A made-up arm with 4 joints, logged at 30 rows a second.
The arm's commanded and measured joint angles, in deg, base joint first. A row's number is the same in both.
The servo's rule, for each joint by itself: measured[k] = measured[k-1] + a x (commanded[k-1-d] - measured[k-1]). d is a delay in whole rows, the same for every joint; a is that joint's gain. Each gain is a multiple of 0.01, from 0.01 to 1. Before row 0 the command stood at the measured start. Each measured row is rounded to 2 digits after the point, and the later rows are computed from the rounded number. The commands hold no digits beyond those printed.
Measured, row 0: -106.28, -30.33, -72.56, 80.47
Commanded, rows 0 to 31: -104.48, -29.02, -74.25, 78.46; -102.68, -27.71, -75.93, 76.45; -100.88, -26.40, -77.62, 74.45; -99.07, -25.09, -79.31, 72.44; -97.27, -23.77, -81.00, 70.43; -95.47, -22.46, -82.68, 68.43; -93.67, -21.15, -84.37, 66.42; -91.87, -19.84, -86.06, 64.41; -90.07, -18.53, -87.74, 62.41; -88.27, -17.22, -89.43, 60.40; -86.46, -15.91, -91.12, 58.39; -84.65, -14.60, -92.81, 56.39; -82.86, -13.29, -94.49, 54.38; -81.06, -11.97, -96.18, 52.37; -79.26, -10.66, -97.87, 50.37; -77.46, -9.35, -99.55, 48.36; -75.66, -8.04, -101.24, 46.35; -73.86, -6.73, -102.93, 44.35; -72.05, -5.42, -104.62, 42.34; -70.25, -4.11, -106.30, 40.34; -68.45, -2.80, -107.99, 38.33; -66.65, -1.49, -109.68, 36.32; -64.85, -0.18, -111.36, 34.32; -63.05, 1.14, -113.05, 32.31; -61.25, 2.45, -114.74, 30.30; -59.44, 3.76, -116.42, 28.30; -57.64, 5.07, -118.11, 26.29; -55.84, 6.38, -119.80, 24.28; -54.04, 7.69, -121.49, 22.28; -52.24, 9.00, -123.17, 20.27; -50.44, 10.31, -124.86, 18.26; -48.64, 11.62, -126.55, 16.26
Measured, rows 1 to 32: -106.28, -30.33, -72.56, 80.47; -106.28, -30.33, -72.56, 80.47; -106.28, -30.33, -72.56, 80.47; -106.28, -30.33, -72.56, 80.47; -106.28, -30.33, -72.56, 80.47; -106.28, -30.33, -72.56, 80.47; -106.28, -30.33, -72.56, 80.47; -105.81, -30.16, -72.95, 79.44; -105.00, -29.84, -73.64, 77.92; -103.93, -29.39, -74.56, 76.15; -102.67, -28.83, -75.65, 74.26; -101.27, -28.17, -76.88, 72.31; -99.76, -27.43, -78.21, 70.33; -98.18, -26.61, -79.63, 68.34; -96.54, -25.73, -81.11, 66.34; -94.86, -24.79, -82.63, 64.34; -93.15, -23.81, -84.19, 62.33; -91.41, -22.78, -85.78, 60.32; -89.65, -21.72, -87.40, 58.32; -87.88, -20.62, -89.03, 56.31; -86.11, -19.50, -90.67, 54.30; -84.33, -18.35, -92.33, 52.30; -82.54, -17.18, -93.99, 50.29; -80.75, -15.99, -95.66, 48.28; -78.96, -14.79, -97.33, 46.28; -77.16, -13.57, -99.01, 44.27; -75.36, -12.34, -100.69, 42.27; -73.56, -11.10, -102.37, 40.26; -71.76, -9.85, -104.05, 38.25; -69.96, -8.59, -105.73, 36.25; -68.16, -7.33, -107.41, 34.24; -66.36, -6.06, -109.10, 32.23
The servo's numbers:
d 7
a 0.26 0.13 0.23 0.51

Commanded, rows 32 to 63: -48.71, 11.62, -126.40, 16.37; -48.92, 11.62, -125.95, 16.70; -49.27, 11.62, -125.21, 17.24; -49.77, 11.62, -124.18, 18.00; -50.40, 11.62, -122.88, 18.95; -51.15, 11.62, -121.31, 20.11; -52.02, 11.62, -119.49, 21.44; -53.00, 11.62, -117.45, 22.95; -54.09, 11.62, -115.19, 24.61; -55.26, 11.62, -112.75, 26.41; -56.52, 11.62, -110.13, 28.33; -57.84, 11.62, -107.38, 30.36; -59.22, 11.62, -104.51, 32.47; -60.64, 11.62, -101.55, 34.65; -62.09, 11.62, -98.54, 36.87; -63.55, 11.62, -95.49, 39.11; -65.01, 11.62, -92.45, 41.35; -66.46, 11.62, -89.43, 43.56; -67.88, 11.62, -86.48, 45.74; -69.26, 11.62, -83.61, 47.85; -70.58, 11.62, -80.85, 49.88; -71.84, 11.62, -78.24, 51.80; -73.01, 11.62, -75.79, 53.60; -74.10, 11.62, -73.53, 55.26; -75.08, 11.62, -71.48, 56.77; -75.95, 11.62, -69.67, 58.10; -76.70, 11.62, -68.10, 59.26; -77.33, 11.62, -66.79, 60.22; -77.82, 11.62, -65.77, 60.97; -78.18, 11.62, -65.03, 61.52; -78.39, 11.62, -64.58, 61.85; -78.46, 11.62, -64.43, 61.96
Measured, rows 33 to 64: -64.56, -4.78, -110.78, 30.23; -62.76, -3.50, -112.47, 28.22; -60.96, -2.22, -114.16, 26.21; -59.16, -0.93, -115.85, 24.21; -57.36, 0.36, -117.53, 22.20; -55.56, 1.65, -119.22, 20.19; -53.76, 2.95, -120.91, 18.19; -52.45, 4.08, -122.17, 17.26; -51.53, 5.06, -123.04, 16.97; -50.94, 5.91, -123.54, 17.11; -50.64, 6.65, -123.69, 17.56; -50.58, 7.30, -123.50, 18.27; -50.73, 7.86, -123.00, 19.21; -51.07, 8.35, -122.19, 20.35; -51.57, 8.78, -121.10, 21.68; -52.23, 9.15, -119.74, 23.17; -53.02, 9.47, -118.13, 24.82; -53.93, 9.75, -116.29, 26.61; -54.95, 9.99, -114.24, 28.52; -56.06, 10.20, -112.00, 30.53; -57.25, 10.38, -109.60, 32.63; -58.51, 10.54, -107.06, 34.79; -59.82, 10.68, -104.40, 36.99; -61.17, 10.80, -101.65, 39.21; -62.55, 10.91, -98.84, 41.43; -63.94, 11.00, -96.00, 43.63; -65.32, 11.08, -93.15, 45.78; -66.69, 11.15, -90.32, 47.87; -68.03, 11.21, -87.54, 49.87; -69.32, 11.26, -84.84, 51.77; -70.56, 11.31, -82.24, 53.55; -71.74, 11.35, -79.77, 55.19
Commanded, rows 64 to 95: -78.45, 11.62, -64.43, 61.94; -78.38, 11.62, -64.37, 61.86; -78.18, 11.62, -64.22, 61.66; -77.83, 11.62, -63.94, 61.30; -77.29, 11.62, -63.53, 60.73; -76.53, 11.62, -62.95, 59.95; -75.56, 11.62, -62.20, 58.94; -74.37, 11.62, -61.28, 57.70; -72.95, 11.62, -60.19, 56.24; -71.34, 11.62, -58.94, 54.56; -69.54, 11.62, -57.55, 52.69; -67.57, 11.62, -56.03, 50.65; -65.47, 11.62, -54.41, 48.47; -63.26, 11.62, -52.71, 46.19; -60.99, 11.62, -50.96, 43.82; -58.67, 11.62, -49.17, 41.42; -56.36, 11.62, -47.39, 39.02; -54.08, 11.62, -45.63, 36.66; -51.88, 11.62, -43.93, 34.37; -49.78, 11.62, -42.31, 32.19; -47.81, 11.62, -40.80, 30.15; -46.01, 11.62, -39.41, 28.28; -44.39, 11.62, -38.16, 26.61; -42.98, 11.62, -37.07, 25.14; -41.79, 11.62, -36.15, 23.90; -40.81, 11.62, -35.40, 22.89; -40.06, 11.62, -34.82, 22.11; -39.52, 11.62, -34.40, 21.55; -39.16, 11.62, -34.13, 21.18; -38.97, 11.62, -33.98, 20.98; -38.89, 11.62, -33.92, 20.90; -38.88, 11.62, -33.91, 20.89
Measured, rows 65 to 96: -72.83, 11.39, -77.45, 56.67; -73.84, 11.42, -75.30, 57.99; -74.75, 11.45, -73.34, 59.13; -75.55, 11.47, -71.60, 60.07; -76.23, 11.49, -70.09, 60.81; -76.79, 11.51, -68.82, 61.34; -77.22, 11.52, -67.81, 61.66; -77.54, 11.53, -67.03, 61.80; -77.76, 11.54, -66.42, 61.83; -77.87, 11.55, -65.91, 61.74; -77.86, 11.56, -65.46, 61.52; -77.71, 11.57, -65.02, 61.12; -77.40, 11.58, -64.54, 60.52; -76.92, 11.59, -64.00, 59.71; -76.26, 11.59, -63.37, 58.68; -75.40, 11.59, -62.64, 57.44; -74.34, 11.59, -61.79, 55.97; -73.09, 11.59, -60.81, 54.30; -71.65, 11.59, -59.71, 52.44; -70.04, 11.59, -58.49, 50.42; -68.28, 11.59, -57.16, 48.26; -66.38, 11.59, -55.73, 46.00; -64.38, 11.59, -54.22, 43.66; -62.29, 11.59, -52.65, 41.29; -60.16, 11.59, -51.04, 38.93; -58.01, 11.59, -49.40, 36.60; -55.87, 11.59, -47.77, 34.35; -53.77, 11.59, -46.17, 32.21; -51.75, 11.59, -44.62, 30.21; -49.84, 11.59, -43.13, 28.37; -48.06, 11.59, -41.74, 26.72; -46.43, 11.59, -40.45, 25.28
